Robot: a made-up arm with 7 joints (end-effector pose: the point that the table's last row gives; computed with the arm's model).
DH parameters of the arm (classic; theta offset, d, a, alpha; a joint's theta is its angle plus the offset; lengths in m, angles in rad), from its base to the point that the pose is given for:
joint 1: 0 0.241 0 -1.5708
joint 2: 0 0 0 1.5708
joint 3: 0 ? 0.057 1.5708
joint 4: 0 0 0.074 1.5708
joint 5: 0 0.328 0 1.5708
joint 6: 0 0 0.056 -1.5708
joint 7: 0 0.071 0 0
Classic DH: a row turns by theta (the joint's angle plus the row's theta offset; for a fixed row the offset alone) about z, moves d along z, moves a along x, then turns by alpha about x.
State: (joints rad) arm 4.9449 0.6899 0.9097 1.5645 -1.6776 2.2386 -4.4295
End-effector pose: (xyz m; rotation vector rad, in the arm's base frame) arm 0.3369 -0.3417 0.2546 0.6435 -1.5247 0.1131
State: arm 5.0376 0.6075 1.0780 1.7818 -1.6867 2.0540 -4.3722
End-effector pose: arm 0.4045 -0.2928 0.3779 0.7233 -1.7917 0.5944
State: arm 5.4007 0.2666 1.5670 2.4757 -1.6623 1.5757 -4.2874
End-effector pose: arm 0.3126 -0.0173 0.7444 -0.9623 2.0772 -1.8189
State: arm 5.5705 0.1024 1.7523 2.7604 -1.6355 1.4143 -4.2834
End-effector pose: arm 0.1645 0.0432 0.8193 -0.8158 1.5389 -1.5916
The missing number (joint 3, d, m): 0.19
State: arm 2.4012 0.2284 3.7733 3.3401 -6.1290 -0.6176 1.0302
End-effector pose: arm -0.2517 0.0800 0.7037 0.9007 -0.7289 -1.7975
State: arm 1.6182 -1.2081 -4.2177 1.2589 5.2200 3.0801 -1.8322
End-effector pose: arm -0.2966 -0.1942 0.1970 0.2813 0.9334 0.4436
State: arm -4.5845 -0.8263 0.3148 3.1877 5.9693 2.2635 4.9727
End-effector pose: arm 0.0530 -0.3348 0.6347 -0.1209 -1.8344 -2.1522
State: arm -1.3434 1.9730 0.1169 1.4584 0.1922 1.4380 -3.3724
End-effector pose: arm 0.0562 0.0423 -0.2297 -0.8099 -1.0564 -1.5598
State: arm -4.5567 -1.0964 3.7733 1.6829 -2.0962 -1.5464 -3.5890
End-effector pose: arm 0.2909 -0.2909 0.1586 -1.2364 0.6737 -0.3376
